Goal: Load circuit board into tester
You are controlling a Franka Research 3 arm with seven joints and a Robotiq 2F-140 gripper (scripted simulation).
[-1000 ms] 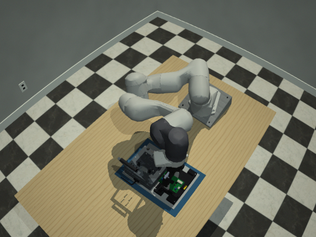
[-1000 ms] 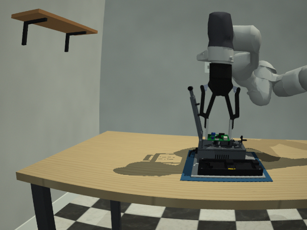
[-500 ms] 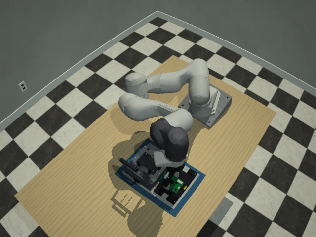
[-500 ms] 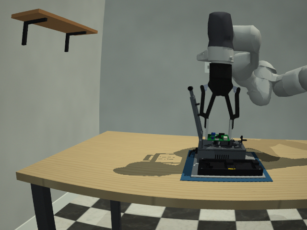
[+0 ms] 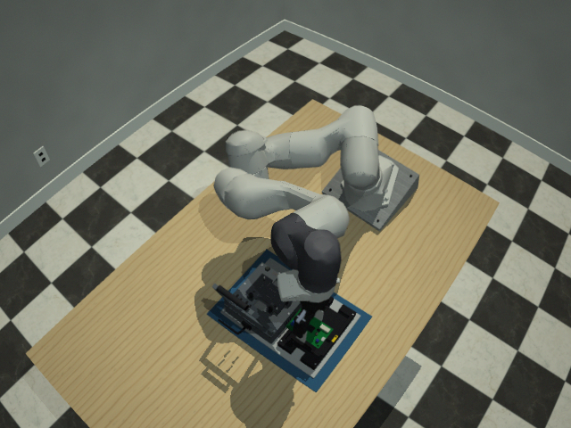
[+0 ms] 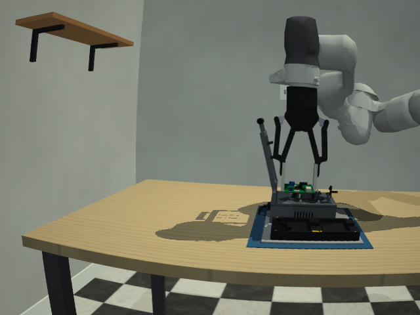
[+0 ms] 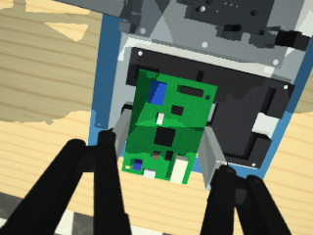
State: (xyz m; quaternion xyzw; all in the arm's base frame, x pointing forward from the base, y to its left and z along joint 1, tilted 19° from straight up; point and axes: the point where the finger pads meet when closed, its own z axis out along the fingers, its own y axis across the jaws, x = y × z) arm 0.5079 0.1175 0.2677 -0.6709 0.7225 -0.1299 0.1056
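The black post is 110 mm behind my hand, 100 mm to the right of it and 50 mm below it. Round my hand: green circuit board 20 mm below; lid 180 mm to the right, 70 mm ahead, 40 mm above.
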